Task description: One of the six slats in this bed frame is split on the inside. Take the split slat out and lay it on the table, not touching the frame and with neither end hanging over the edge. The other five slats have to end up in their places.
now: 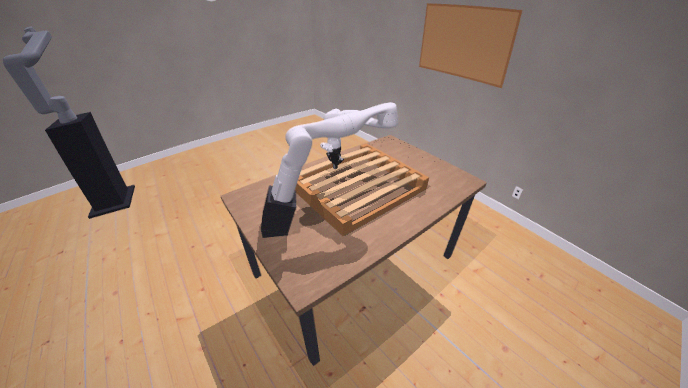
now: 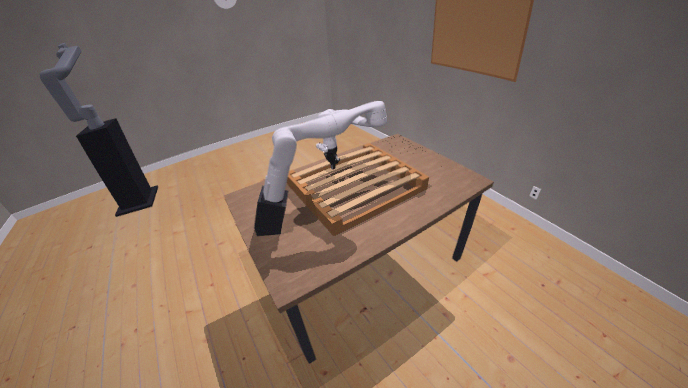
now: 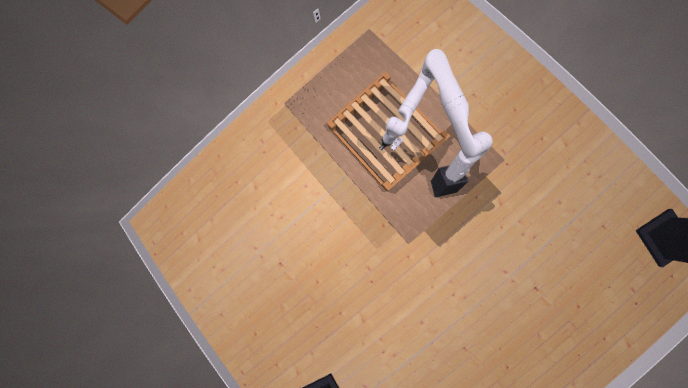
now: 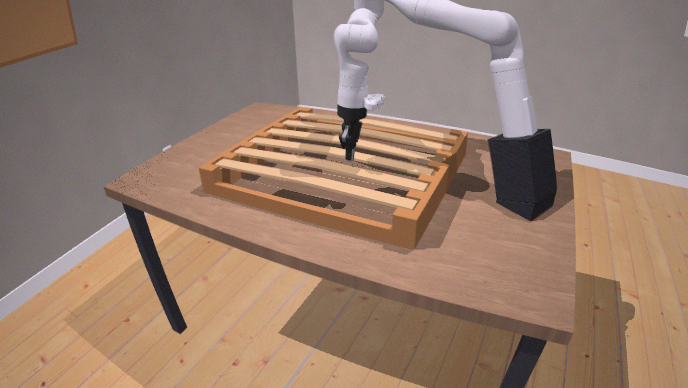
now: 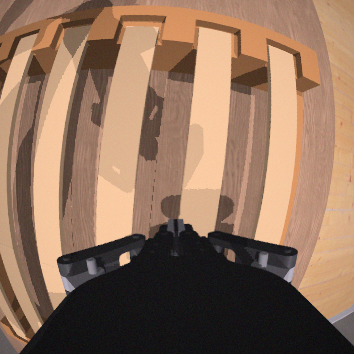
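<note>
The orange-brown bed frame (image 1: 390, 205) (image 2: 385, 204) (image 3: 331, 124) (image 4: 300, 207) (image 5: 180, 46) lies on the table, with its pale slats across it and the visible ends in their notches. No split shows on any slat. My gripper (image 1: 335, 165) (image 2: 334, 166) (image 3: 382, 147) (image 4: 349, 158) (image 5: 175, 228) is shut and empty, pointing down. It is low over the frame's middle, close above the second slat from the front (image 4: 390, 179) (image 5: 212, 100), slightly towards the third slat (image 5: 127, 100). I cannot tell whether it touches. The front slat (image 4: 310, 182) (image 5: 282, 125) lies beside it. The slats' undersides are hidden.
The brown table (image 1: 310, 287) (image 4: 475, 260) extends beyond the frame on all sides, with a narrow strip along the front. The arm's black base block (image 1: 278, 217) (image 4: 522, 175) stands on it near one frame end. Another arm on a black pedestal (image 1: 90, 165) stands away on the floor.
</note>
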